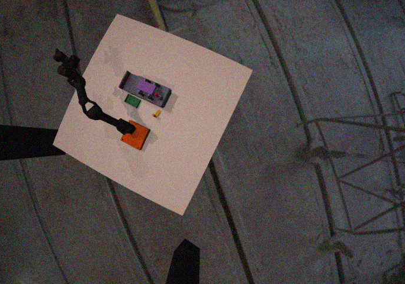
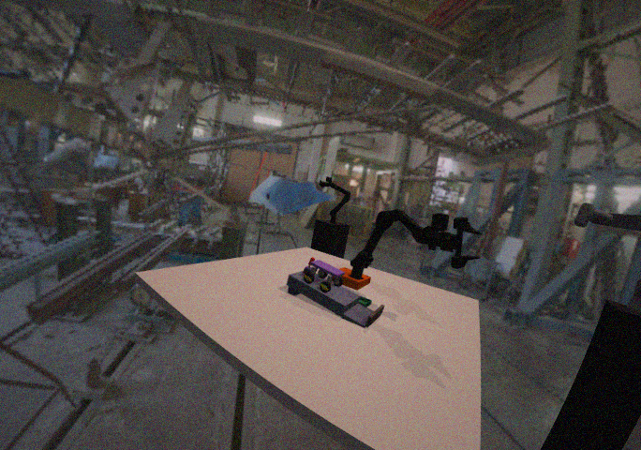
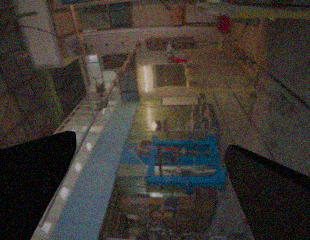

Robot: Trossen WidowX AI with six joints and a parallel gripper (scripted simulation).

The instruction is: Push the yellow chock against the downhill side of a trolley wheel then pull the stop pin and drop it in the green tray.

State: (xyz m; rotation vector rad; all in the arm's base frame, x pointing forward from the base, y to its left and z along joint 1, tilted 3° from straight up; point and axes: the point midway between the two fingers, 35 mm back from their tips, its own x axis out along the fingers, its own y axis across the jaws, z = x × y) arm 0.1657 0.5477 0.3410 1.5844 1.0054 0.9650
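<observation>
The red-headed stop pin lies 63 cm to the right of my gripper tip, 26 cm below it and 16 cm ahead of it. The rest, counted from my gripper tip: grey-purple ramp: 53 cm to the right, 34 cm below, 16 cm ahead; trolley: 54 cm to the right, 27 cm below, 16 cm ahead; green tray: 44 cm to the right, 39 cm below, 2 cm ahead.
</observation>
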